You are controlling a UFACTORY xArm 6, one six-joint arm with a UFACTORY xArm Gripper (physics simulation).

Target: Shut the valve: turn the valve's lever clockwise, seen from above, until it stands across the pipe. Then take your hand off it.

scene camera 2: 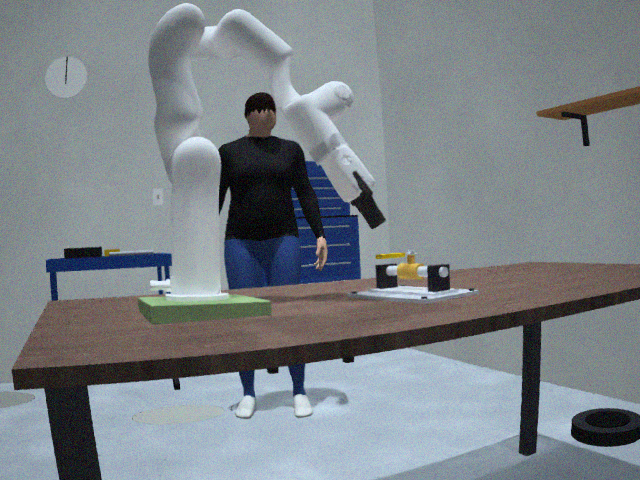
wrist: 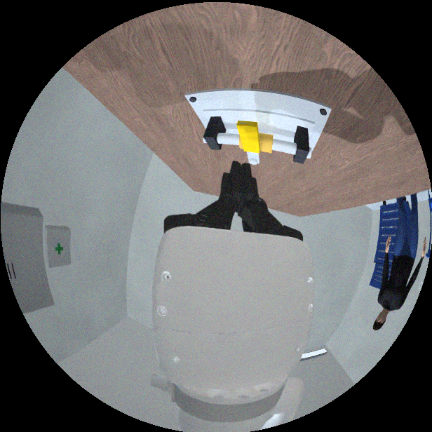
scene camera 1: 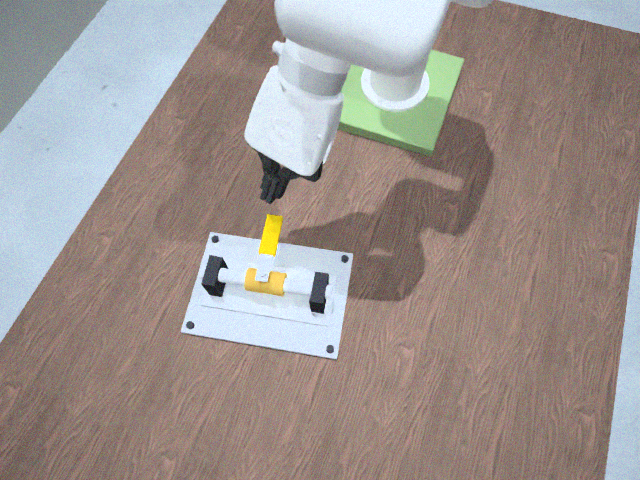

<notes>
I see my gripper (scene camera 1: pixel 270 197), a yellow valve lever (scene camera 1: pixel 271 233) and a pale base plate (scene camera 1: pixel 304 338).
My gripper shows as well in scene camera 2 (scene camera 2: pixel 379 225). The pale base plate also shows in scene camera 2 (scene camera 2: pixel 462 292) and in the wrist view (wrist: pixel 242 98).
</notes>
